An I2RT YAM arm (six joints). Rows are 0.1 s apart.
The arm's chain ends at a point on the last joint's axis. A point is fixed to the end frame.
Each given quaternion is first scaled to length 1.
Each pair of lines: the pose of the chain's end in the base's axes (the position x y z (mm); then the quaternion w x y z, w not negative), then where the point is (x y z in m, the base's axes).
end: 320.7 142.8 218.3 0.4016 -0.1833 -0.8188 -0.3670
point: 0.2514 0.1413 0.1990
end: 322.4 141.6 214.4 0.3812 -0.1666 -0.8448 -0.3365
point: 0.2544 0.1356 0.1915
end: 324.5 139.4 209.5 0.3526 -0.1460 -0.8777 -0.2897
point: 0.2589 0.1268 0.1827
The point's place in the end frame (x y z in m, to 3 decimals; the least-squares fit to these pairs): 0.027 -0.051 0.043
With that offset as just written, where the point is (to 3 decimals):
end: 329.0 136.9 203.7 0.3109 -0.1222 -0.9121 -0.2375
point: 0.267 0.117 0.173
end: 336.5 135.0 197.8 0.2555 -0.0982 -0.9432 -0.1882
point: 0.280 0.108 0.162
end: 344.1 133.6 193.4 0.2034 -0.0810 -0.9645 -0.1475
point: 0.293 0.102 0.154
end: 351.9 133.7 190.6 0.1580 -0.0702 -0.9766 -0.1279
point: 0.305 0.099 0.148
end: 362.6 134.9 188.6 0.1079 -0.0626 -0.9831 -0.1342
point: 0.320 0.101 0.142
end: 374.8 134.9 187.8 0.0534 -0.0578 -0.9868 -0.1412
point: 0.338 0.101 0.136
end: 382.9 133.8 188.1 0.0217 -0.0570 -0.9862 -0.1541
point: 0.349 0.102 0.133
